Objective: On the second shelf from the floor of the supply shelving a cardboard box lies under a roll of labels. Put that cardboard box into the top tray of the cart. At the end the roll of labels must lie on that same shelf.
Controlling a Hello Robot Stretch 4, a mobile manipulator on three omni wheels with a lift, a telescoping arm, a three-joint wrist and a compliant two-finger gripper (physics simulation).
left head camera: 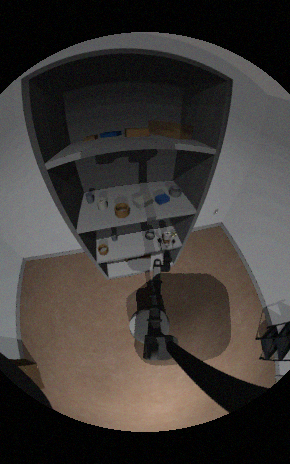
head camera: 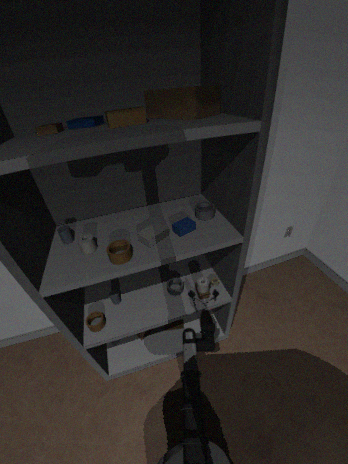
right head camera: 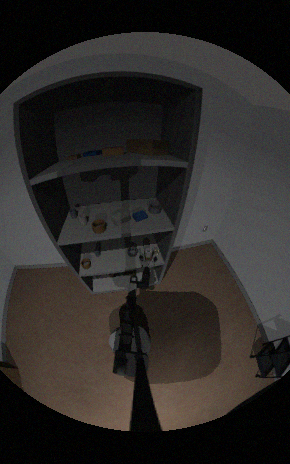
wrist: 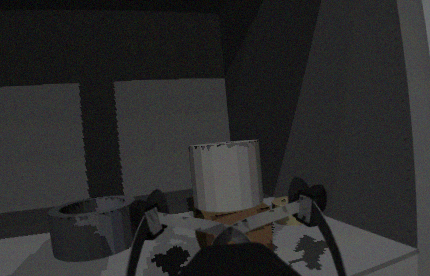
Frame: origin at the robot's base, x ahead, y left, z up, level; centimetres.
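Seen in the pictures: gripper, fingertip midpoint: (left head camera: 166, 238) (head camera: 203, 290) (right head camera: 147, 255) (wrist: 227, 200).
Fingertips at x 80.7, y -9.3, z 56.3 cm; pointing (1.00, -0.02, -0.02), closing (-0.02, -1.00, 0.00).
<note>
A point is followed by its place in that frame.
The cardboard box (head camera: 204, 295) {x 78.9, y -10.0, z 53.8 cm} (wrist: 260, 233) {x 79.3, y -11.9, z 53.3 cm} lies on the right part of the second shelf (head camera: 137, 310) {x 72.7, y 28.4, z 50.6 cm} (wrist: 357, 246) {x 80.1, y -21.3, z 50.6 cm}. The white roll of labels (head camera: 202, 284) {x 80.7, y -8.9, z 61.6 cm} (left head camera: 167, 234) {x 80.8, y -9.7, z 61.9 cm} (right head camera: 147, 250) {x 83.7, y -8.8, z 59.9 cm} (wrist: 226, 175) {x 79.1, y -9.4, z 58.8 cm} stands upright on top of it. My gripper (head camera: 204, 294) {x 80.7, y -9.3, z 56.3 cm} (wrist: 227, 200) {x 80.7, y -9.3, z 56.3 cm} is open at the front of this shelf. In the wrist view its fingertips stand left and right of the box, apart from it; the gripper body hides the box's lower front. The dark cart (left head camera: 270, 342) {x -65.9, y -182.9, z 10.5 cm} (right head camera: 267, 357) stands at the far right edge of both side head views.
A grey ring (head camera: 175, 286) {x 82.7, y 6.5, z 55.4 cm} (wrist: 90, 232) {x 82.1, y 5.1, z 53.6 cm} stands left of the box, a small yellow roll (head camera: 215, 282) {x 88.2, y -17.8, z 53.2 cm} (wrist: 283, 210) behind it at the right. The shelving's right side wall (wrist: 360, 125) {x 83.4, y -24.2, z 62.1 cm} is close. An orange ring (head camera: 95, 321) and dark cylinder (head camera: 116, 298) {x 77.4, y 40.4, z 55.9 cm} stand farther left.
</note>
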